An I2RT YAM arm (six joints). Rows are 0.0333 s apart.
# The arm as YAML. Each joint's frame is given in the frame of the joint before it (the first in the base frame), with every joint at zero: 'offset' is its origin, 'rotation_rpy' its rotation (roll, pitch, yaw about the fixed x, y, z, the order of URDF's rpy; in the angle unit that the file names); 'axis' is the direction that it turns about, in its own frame. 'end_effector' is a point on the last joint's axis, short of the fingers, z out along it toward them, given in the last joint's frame.
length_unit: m
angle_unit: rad
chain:
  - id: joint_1
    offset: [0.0, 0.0, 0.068]
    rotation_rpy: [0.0, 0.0, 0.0]
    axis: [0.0, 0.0, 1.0]
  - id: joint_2
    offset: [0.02, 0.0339, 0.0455]
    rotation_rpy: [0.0, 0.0, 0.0]
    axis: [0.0, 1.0, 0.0]
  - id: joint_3
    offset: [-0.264, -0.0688, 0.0]
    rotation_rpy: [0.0, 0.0, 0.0]
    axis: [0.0, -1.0, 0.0]
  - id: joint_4
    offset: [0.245, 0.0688, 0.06]
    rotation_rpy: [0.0, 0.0, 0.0]
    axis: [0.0, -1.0, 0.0]
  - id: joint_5
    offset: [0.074, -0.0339, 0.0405]
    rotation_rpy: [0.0, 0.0, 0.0]
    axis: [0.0, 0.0, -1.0]
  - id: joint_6
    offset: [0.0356, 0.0, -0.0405]
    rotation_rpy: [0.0, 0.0, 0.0]
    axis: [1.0, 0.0, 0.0]
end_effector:
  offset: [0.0, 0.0, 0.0]
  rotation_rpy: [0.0, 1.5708, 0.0]
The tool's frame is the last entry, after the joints.
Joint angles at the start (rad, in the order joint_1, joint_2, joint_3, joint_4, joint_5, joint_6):
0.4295 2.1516 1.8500 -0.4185 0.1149 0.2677
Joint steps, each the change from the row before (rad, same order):
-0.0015 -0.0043 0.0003 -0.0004 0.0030 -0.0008
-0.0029 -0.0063 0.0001 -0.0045 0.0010 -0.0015
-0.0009 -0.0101 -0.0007 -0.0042 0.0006 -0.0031
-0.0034 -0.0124 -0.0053 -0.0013 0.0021 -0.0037
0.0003 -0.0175 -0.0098 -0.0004 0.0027 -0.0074
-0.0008 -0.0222 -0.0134 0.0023 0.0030 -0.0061
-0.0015 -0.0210 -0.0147 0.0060 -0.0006 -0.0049
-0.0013 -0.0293 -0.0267 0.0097 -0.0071 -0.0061
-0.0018 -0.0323 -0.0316 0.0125 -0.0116 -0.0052
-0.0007 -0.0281 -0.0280 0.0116 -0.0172 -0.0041
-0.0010 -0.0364 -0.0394 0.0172 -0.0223 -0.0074
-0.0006 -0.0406 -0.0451 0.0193 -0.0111 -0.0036
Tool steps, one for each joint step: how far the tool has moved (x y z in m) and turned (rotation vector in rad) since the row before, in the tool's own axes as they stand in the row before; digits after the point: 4 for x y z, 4 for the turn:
-0.0014 -0.0007 -0.0017 0.0029 -0.0050 0.0007
-0.0017 -0.0014 -0.0025 0.0026 -0.0024 0.0006
-0.0022 -0.0004 -0.0040 -0.0001 -0.0053 -0.0019
-0.0021 -0.0018 -0.0041 0.0031 -0.0065 -0.0008
-0.0017 -0.0002 -0.0057 0.0006 -0.0077 -0.0067
-0.0022 -0.0009 -0.0071 0.0008 -0.0115 -0.0042
-0.0019 -0.0011 -0.0063 -0.0024 -0.0119 -0.0024
-0.0006 -0.0013 -0.0079 -0.0088 -0.0103 -0.0038
-0.0001 -0.0015 -0.0083 -0.0129 -0.0103 -0.0026
0.0003 -0.0006 -0.0072 -0.0188 -0.0076 -0.0025
0.0014 -0.0008 -0.0088 -0.0241 -0.0091 -0.0057
0.0021 -0.0010 -0.0096 -0.0135 -0.0121 -0.0023

